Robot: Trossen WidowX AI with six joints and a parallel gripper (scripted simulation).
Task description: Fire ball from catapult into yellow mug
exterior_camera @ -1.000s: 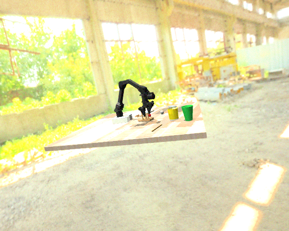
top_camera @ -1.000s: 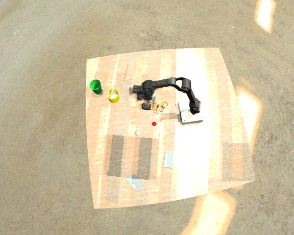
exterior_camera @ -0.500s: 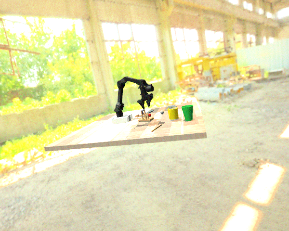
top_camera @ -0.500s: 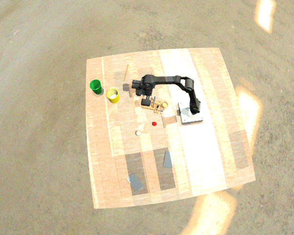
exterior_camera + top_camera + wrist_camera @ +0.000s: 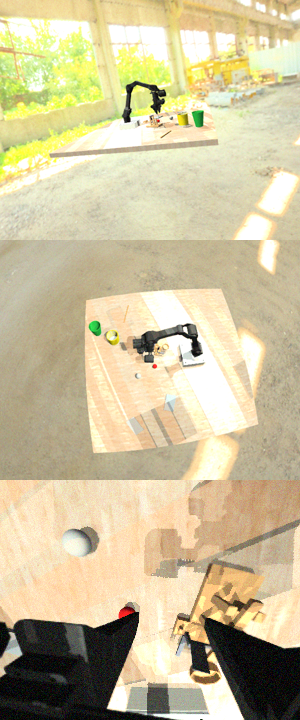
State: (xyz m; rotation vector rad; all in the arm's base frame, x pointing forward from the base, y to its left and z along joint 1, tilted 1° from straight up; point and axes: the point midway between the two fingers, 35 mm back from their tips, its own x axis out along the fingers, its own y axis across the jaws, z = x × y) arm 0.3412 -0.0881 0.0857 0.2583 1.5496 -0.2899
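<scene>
Right now the red ball is 90 mm below my gripper tip, 80 mm to the left of it and 20 mm behind it. Round my gripper tip: small grey ball: 120 mm ahead, 110 mm to the left, 80 mm below; then yellow mug: 220 mm to the right, 210 mm ahead, 70 mm below; then catapult: 80 mm behind, 50 mm below, 40 mm to the right.
</scene>
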